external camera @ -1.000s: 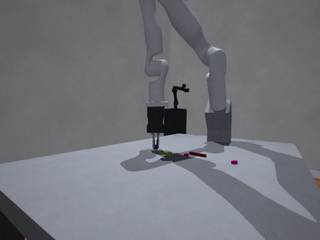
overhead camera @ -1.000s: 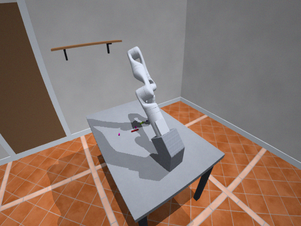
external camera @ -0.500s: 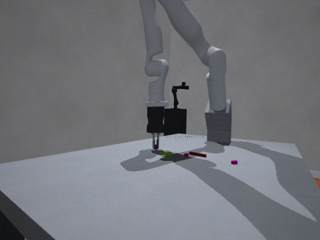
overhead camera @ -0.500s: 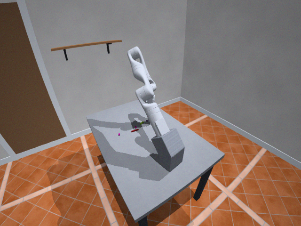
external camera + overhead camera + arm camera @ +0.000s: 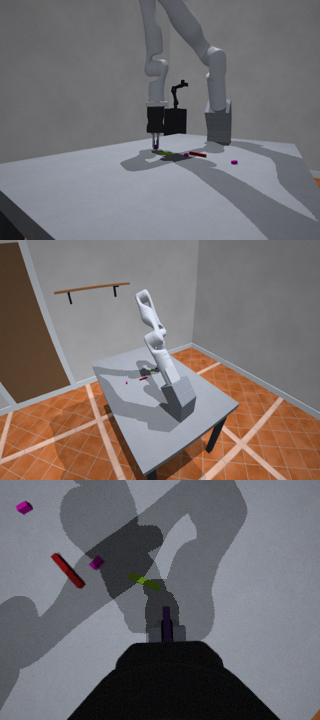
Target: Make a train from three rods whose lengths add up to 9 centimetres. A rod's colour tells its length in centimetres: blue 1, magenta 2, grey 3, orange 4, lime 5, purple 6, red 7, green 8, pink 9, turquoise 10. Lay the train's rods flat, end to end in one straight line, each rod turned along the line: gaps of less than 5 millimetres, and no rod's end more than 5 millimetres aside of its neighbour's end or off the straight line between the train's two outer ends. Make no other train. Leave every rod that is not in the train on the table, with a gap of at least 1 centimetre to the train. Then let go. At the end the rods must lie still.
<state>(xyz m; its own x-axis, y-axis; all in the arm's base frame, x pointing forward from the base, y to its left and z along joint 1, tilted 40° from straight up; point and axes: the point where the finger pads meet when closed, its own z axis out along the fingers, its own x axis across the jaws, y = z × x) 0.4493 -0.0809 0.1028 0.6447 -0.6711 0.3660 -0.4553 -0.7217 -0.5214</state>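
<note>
My gripper is now 1 cm above the purple rod. Round my hand: blue rod (3 cm behind, 5 cm to the right, 3 cm below); lime rod (1 cm ahead, 7 cm to the left, 3 cm below); red rod (7 cm behind, 17 cm to the left, 3 cm below).
</note>
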